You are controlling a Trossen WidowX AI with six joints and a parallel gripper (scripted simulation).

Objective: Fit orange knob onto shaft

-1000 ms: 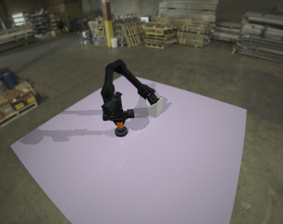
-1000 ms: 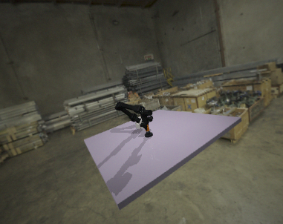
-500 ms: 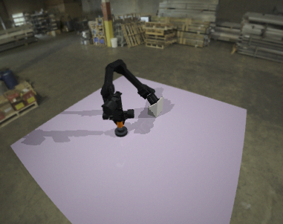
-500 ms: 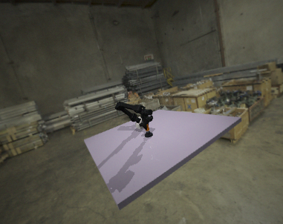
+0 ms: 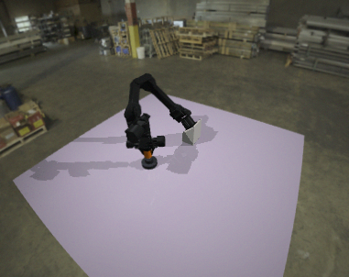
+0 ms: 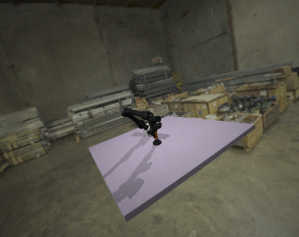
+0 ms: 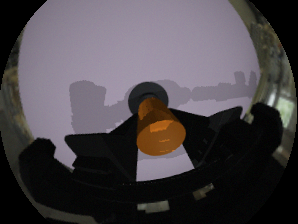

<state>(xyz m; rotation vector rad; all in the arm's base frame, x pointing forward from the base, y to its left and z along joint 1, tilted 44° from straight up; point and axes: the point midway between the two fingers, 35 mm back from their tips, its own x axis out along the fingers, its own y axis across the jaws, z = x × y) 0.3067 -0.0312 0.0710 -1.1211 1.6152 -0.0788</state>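
My gripper tip is now 40 mm above the round pedestal. Round my gripper tip: orange knob 30 mm above.
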